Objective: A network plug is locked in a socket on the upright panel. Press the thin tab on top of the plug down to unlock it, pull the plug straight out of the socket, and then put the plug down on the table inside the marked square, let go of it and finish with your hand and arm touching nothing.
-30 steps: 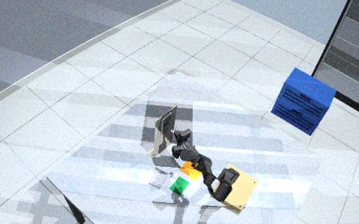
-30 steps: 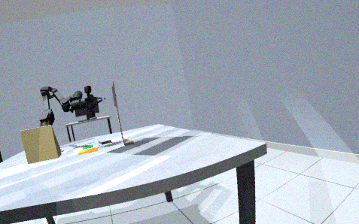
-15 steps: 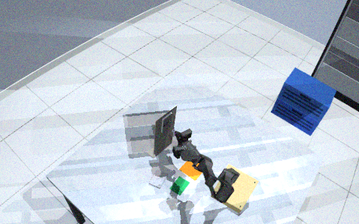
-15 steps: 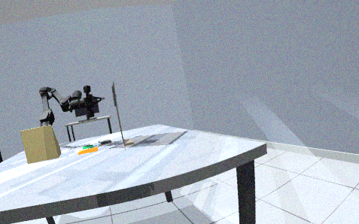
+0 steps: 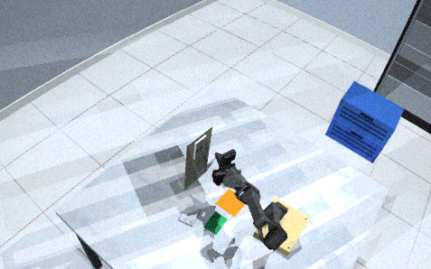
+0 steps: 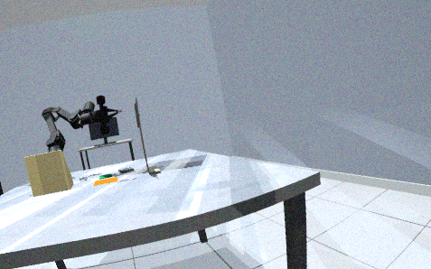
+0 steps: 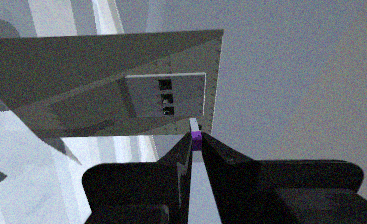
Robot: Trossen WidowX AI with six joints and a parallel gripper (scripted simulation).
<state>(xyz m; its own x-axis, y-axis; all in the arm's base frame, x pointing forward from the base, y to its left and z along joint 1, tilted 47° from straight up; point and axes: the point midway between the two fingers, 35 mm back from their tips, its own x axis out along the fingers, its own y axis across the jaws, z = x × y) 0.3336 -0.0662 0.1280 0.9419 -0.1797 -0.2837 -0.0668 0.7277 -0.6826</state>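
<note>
Now: gripper tip 130 mm past the orange square, 20 mm to the left of it and 310 mm above it. The rest, counted from my gripper tip: grey plate (10 mm behind, 170 mm to the left, 300 mm below); then upright panel (100 mm ahead, 10 mm to the right, 150 mm below); then purple network plug (10 mm ahead).
</note>
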